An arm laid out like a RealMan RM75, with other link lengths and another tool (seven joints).
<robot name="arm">
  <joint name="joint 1" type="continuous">
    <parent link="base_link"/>
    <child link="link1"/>
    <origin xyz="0 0 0.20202" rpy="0 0 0"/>
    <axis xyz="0 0 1"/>
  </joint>
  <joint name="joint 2" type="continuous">
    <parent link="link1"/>
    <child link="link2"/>
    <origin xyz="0 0 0" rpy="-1.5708 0 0"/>
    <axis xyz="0 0 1"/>
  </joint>
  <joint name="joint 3" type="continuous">
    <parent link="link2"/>
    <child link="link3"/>
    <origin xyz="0 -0.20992 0" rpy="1.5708 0 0"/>
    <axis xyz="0 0 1"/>
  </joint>
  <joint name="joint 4" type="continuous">
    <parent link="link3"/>
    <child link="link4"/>
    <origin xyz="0 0 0" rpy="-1.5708 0 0"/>
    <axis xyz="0 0 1"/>
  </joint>
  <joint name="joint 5" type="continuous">
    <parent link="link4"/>
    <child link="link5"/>
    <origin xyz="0 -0.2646 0" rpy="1.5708 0 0"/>
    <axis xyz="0 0 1"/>
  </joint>
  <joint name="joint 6" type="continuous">
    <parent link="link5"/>
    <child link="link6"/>
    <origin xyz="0 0 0" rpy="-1.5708 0 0"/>
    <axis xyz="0 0 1"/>
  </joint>
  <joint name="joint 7" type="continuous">
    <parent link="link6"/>
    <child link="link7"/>
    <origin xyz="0 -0.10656 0" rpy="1.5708 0 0"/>
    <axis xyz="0 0 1"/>
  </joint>
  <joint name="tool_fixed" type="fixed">
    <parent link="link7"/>
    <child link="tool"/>
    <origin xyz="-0.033 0 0.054" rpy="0 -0.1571 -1.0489"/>
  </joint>
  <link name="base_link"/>
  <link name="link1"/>
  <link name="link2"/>
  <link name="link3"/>
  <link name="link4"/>
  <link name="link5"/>
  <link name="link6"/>
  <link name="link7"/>
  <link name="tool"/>
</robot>
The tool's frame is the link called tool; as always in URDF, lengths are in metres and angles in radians. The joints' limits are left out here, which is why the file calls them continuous.
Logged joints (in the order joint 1, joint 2, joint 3, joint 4, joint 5, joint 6, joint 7), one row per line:
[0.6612 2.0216 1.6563 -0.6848 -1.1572 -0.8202 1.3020]
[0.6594 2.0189 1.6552 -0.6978 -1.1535 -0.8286 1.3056]
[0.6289 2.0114 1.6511 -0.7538 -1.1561 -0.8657 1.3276]
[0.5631 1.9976 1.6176 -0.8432 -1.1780 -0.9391 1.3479]
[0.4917 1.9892 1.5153 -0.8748 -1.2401 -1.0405 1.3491]
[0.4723 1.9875 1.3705 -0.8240 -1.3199 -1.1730 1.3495]
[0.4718 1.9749 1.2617 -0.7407 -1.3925 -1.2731 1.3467]
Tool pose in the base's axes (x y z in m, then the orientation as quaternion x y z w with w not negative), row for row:
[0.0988 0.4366 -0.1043 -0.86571 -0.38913 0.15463 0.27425]
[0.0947 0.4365 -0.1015 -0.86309 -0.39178 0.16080 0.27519]
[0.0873 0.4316 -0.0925 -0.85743 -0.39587 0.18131 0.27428]
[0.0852 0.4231 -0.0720 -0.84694 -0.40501 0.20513 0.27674]
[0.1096 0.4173 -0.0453 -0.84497 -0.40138 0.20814 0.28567]
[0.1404 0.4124 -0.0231 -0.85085 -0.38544 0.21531 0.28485]
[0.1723 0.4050 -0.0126 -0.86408 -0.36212 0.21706 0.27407]
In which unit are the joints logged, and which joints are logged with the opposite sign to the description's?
The joints are logged in radians. Opposite sign: joint 3.
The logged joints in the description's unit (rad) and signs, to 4 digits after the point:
[0.6612 2.0216 -1.6563 -0.6848 -1.1572 -0.8202 1.3020]
[0.6594 2.0189 -1.6552 -0.6978 -1.1535 -0.8286 1.3056]
[0.6289 2.0114 -1.6511 -0.7538 -1.1561 -0.8657 1.3276]
[0.5631 1.9976 -1.6176 -0.8432 -1.1780 -0.9391 1.3479]
[0.4917 1.9892 -1.5153 -0.8748 -1.2401 -1.0405 1.3491]
[0.4723 1.9875 -1.3705 -0.8240 -1.3199 -1.1730 1.3495]
[0.4718 1.9749 -1.2617 -0.7407 -1.3925 -1.2731 1.3467]

